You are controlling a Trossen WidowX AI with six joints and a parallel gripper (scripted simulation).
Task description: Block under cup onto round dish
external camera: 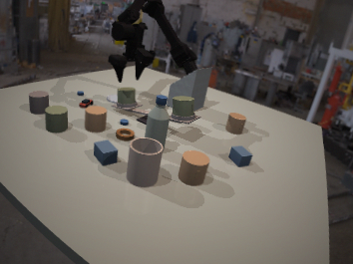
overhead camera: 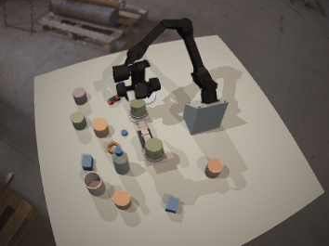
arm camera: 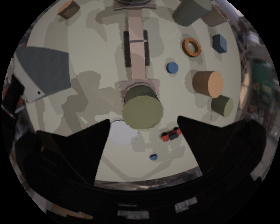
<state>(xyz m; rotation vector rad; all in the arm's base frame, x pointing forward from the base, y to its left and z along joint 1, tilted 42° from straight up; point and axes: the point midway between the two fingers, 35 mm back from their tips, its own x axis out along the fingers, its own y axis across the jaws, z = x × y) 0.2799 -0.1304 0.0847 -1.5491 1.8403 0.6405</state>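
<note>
My gripper tip is 80 mm above the block. From my gripper tip the other things lie so: round dish (80 mm behind, 100 mm to the right, 120 mm below); then toy car (80 mm ahead, 140 mm to the right, 110 mm below); then balance beam (20 mm ahead, 130 mm to the left, 90 mm below).
</note>
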